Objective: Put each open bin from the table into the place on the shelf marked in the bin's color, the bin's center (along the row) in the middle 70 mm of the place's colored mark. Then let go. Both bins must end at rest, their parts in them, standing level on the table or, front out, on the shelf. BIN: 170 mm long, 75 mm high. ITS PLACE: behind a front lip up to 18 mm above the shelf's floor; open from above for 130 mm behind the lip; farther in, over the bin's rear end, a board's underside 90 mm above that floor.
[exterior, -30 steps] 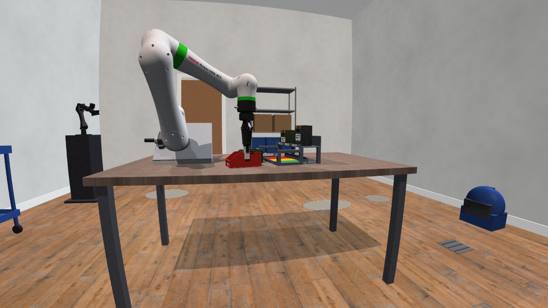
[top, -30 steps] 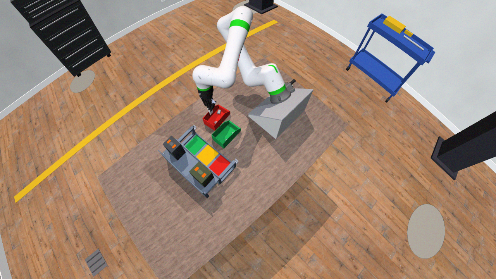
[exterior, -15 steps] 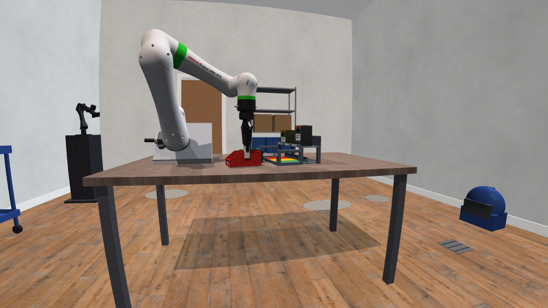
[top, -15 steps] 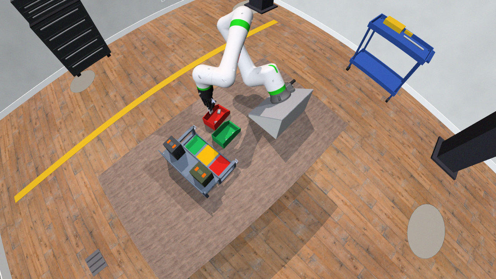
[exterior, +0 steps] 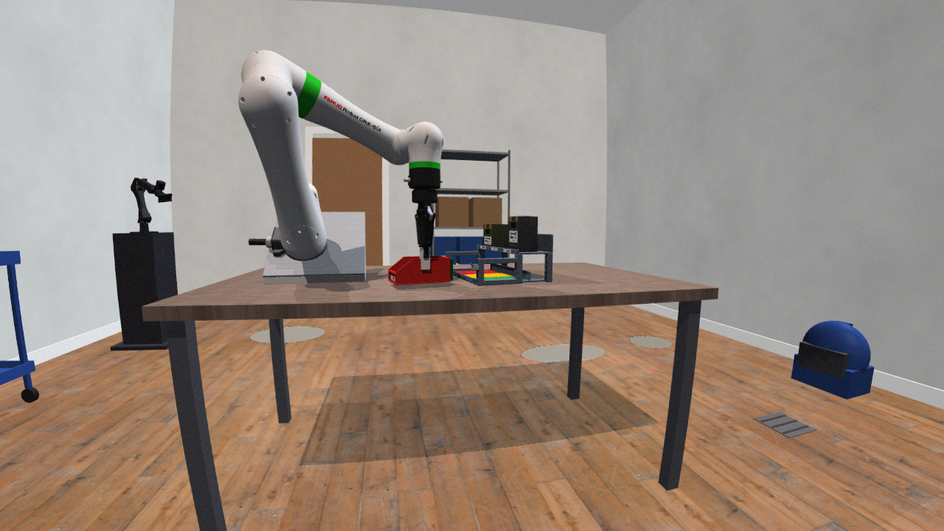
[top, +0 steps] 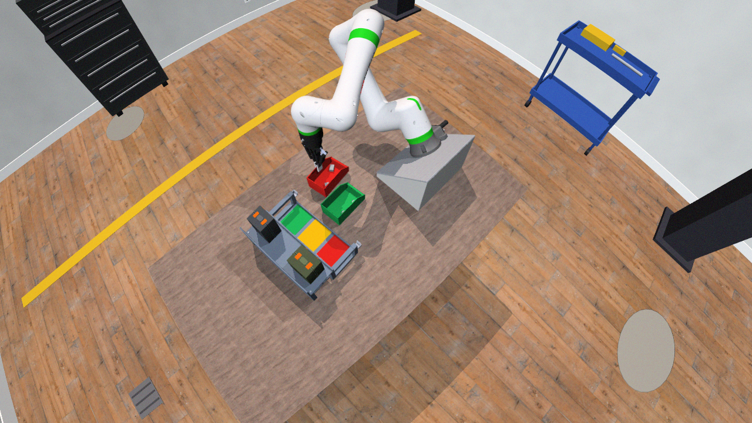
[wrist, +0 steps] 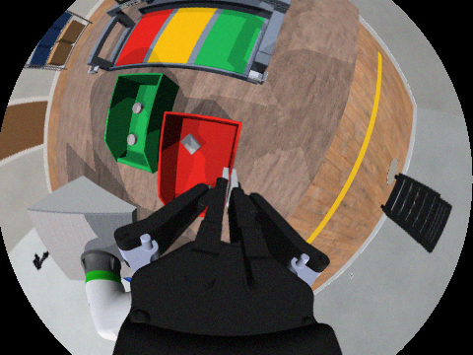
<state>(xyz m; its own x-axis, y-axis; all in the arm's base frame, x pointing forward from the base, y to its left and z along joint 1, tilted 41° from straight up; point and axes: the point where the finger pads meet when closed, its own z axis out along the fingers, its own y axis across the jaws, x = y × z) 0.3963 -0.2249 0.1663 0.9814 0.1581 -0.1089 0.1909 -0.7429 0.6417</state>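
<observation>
My gripper is now 1 cm past the red bin, 5 cm to the right of it and 4 cm above it. From my hand the other things lie so: green bin 3 cm ahead, 19 cm to the left, 5 cm below.
</observation>
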